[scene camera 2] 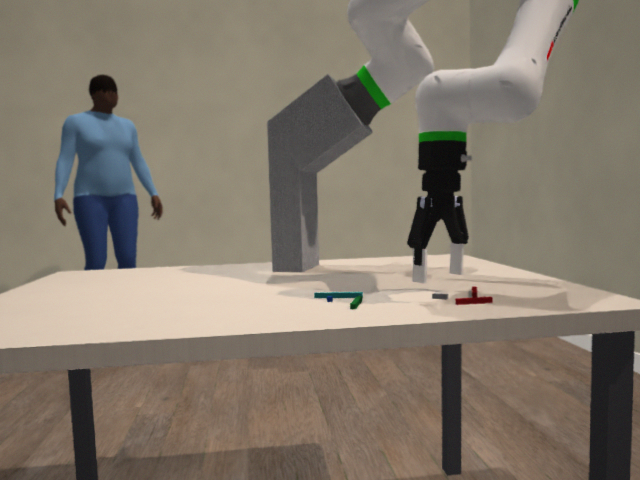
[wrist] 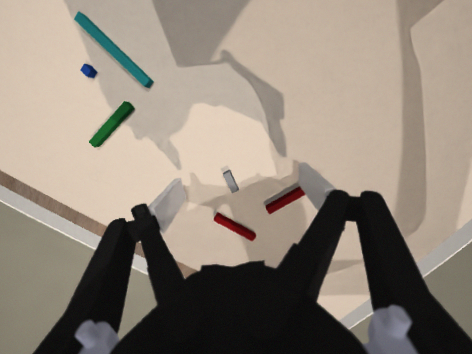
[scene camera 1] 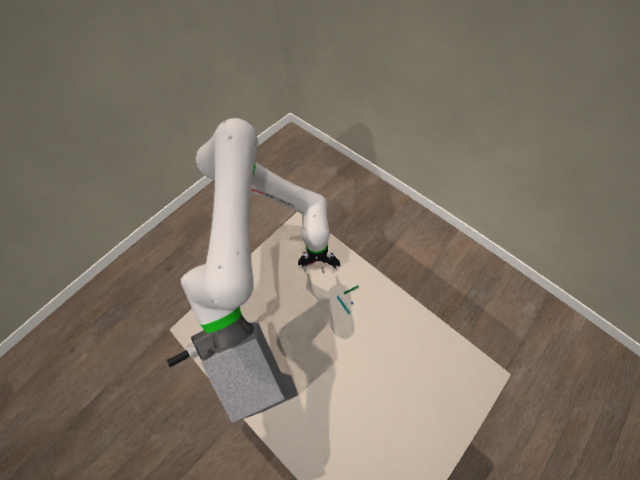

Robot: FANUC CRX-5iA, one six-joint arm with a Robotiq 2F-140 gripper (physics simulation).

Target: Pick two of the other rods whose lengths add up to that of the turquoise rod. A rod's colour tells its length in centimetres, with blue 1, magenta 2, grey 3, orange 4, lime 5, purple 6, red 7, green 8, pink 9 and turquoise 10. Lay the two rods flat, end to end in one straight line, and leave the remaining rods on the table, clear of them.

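Places are measured from the arm's base along level axes (x ahead, y right, z down), in centimetres.
Where they show: gripper, fingertip midpoint: point(scene camera 2: 438, 278) point(wrist: 239, 181) point(scene camera 1: 319, 269); arm's base at its link origin: point(scene camera 2: 351, 104) point(scene camera 1: 231, 339).
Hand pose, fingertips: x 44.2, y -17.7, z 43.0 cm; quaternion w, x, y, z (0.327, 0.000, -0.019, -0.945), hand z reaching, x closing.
Each offset is from my fingertips to the top centre of the thing. Level surfaces: height alone.
My gripper point(scene camera 1: 320, 269) point(scene camera 2: 437, 274) point(wrist: 239, 181) is wide open and empty, above the table. In the wrist view the grey rod @(dx +1.9, dy +0.0, dz +2.9 cm) point(scene camera 2: 439, 296) point(wrist: 231, 181) lies between and below its fingertips. A red rod @(dx +7.0, dy -5.7, dz +2.9 cm) point(scene camera 2: 473, 300) point(wrist: 235, 226) lies beyond the grey one. A second red rod @(dx -2.0, dy -7.6, dz +2.9 cm) point(scene camera 2: 474, 290) point(wrist: 284, 200) lies at an angle to it, apart, its far end beside the right fingertip in the wrist view. The turquoise rod @(dx -0.5, dy +20.5, dz +2.9 cm) point(scene camera 1: 343, 304) point(scene camera 2: 338, 295) point(wrist: 114, 50), blue rod @(dx +3.5, dy +22.0, dz +2.9 cm) point(scene camera 1: 352, 303) point(scene camera 2: 329, 298) point(wrist: 88, 70) and green rod @(dx +7.2, dy +16.7, dz +2.9 cm) point(scene camera 1: 351, 289) point(scene camera 2: 356, 301) point(wrist: 112, 124) lie apart to one side.
The cream table @(dz +3.9 cm) point(scene camera 1: 413, 372) point(scene camera 2: 155, 320) carries the arm's grey pedestal point(scene camera 1: 242, 379) point(scene camera 2: 294, 206). The table edge runs beyond the green and red rods in the wrist view. A person point(scene camera 2: 105, 155) stands behind the table at the left in scene camera 2.
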